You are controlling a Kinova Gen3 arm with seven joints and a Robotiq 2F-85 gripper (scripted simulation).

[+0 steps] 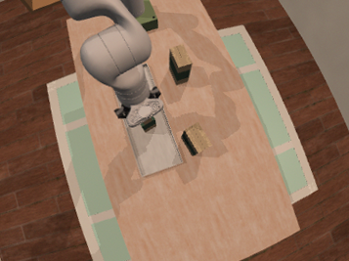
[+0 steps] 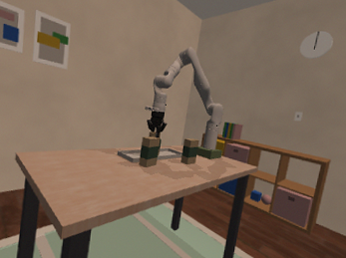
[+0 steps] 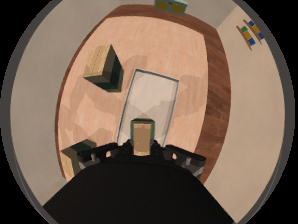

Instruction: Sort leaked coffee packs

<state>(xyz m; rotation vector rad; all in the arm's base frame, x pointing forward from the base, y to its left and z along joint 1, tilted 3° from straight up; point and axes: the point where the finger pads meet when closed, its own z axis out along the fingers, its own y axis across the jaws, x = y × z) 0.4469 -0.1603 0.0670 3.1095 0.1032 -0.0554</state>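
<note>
The long grey tray is 120 mm below my hand and 10 mm behind it.
</note>
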